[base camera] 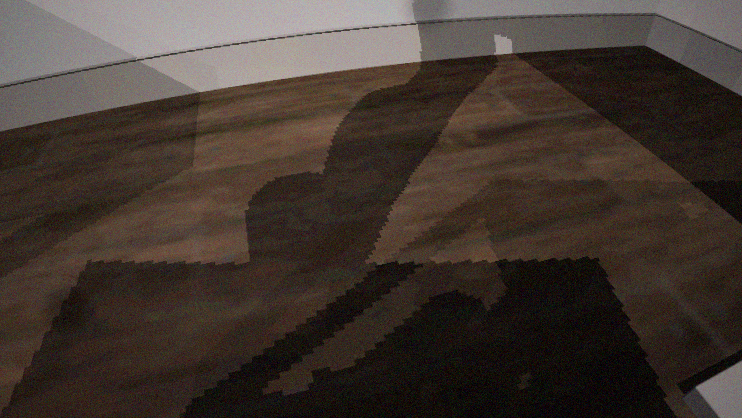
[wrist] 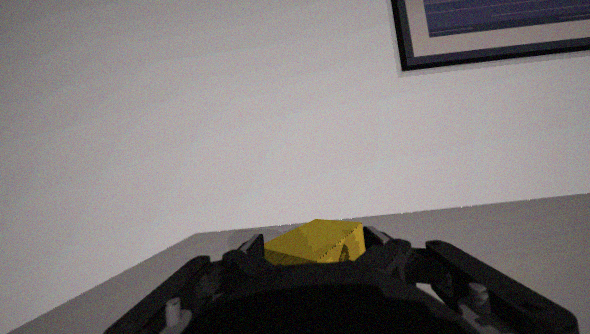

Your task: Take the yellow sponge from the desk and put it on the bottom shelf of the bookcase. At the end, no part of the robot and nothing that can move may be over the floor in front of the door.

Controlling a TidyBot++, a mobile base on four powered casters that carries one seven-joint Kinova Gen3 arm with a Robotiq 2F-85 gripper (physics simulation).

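Places are measured from the arm's base along level axes (x right, y down, z ahead), in metres.
Pixels of known places: gripper, between the fingertips: (wrist: pixel 313 241).
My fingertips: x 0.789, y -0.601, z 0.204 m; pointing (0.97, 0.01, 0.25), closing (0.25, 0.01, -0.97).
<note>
Behind a point stands the place of what it marks.
In the wrist view the yellow sponge (wrist: pixel 315 241) @[z 0.204, x 0.796, y -0.599 m] lies on the grey desk top (wrist: pixel 449 220) @[z 0.016, x 1.017, y -0.553 m], close to the wall. It sits right between my two fingertips, its lower part hidden behind the gripper body. My gripper (wrist: pixel 313 241) @[z 0.204, x 0.789, y -0.601 m] is open wide, one fingertip on each side of the sponge, not closed on it. The base camera shows only floor and shadows.
A framed picture (wrist: pixel 453 57) @[z -0.093, x 1.143, y -0.900 m] hangs on the white wall above the desk at the upper right. The base camera shows brown wood floor (base camera: pixel 547 144) @[z 0.643, x 0.287, y 0.397 m], a grey skirting board (base camera: pixel 288 57) @[z 0.902, x -0.164, y 0.352 m] and a room corner at the far right.
</note>
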